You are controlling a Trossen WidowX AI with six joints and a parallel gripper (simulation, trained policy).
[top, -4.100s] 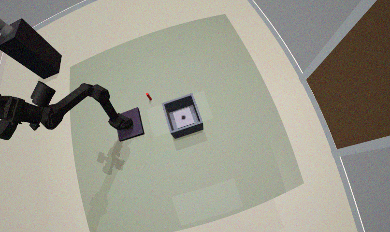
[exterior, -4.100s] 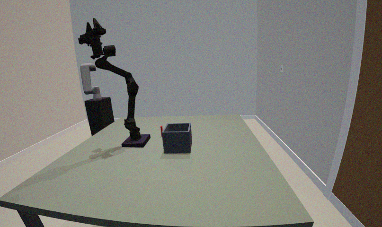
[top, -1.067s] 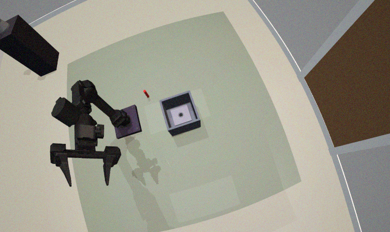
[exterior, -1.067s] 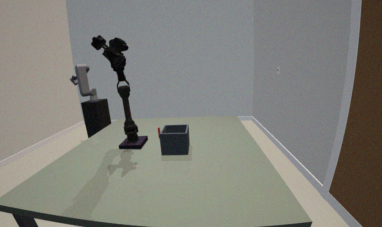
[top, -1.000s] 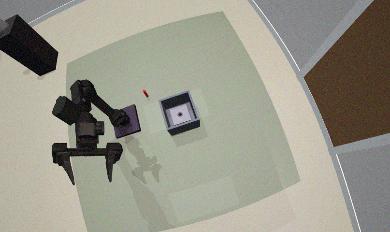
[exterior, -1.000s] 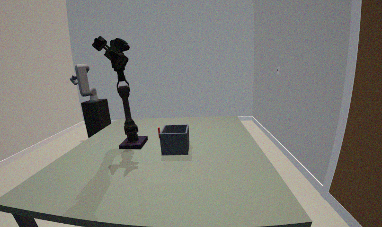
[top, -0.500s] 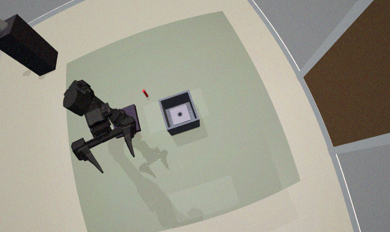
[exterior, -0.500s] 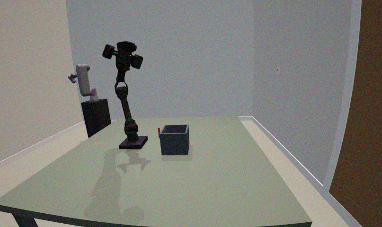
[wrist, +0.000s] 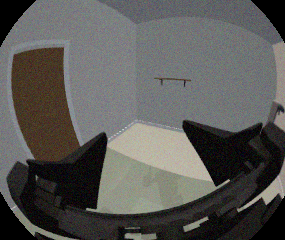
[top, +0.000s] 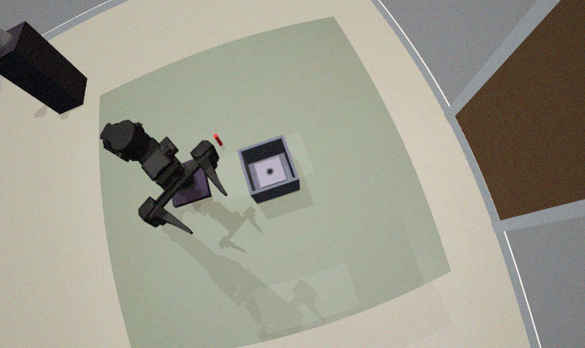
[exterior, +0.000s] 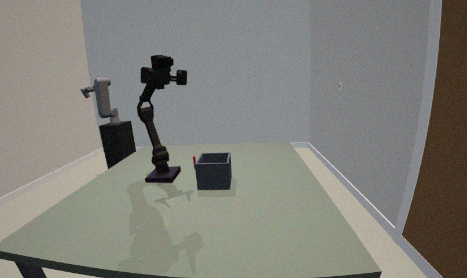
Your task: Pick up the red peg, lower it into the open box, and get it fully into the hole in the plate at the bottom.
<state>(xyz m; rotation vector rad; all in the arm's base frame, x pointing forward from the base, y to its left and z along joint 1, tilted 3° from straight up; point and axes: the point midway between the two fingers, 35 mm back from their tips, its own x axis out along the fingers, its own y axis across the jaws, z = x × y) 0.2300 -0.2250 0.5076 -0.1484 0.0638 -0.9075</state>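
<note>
The red peg is 500 mm below my gripper tip, 380 mm to the left of it and 70 mm behind it.
</note>
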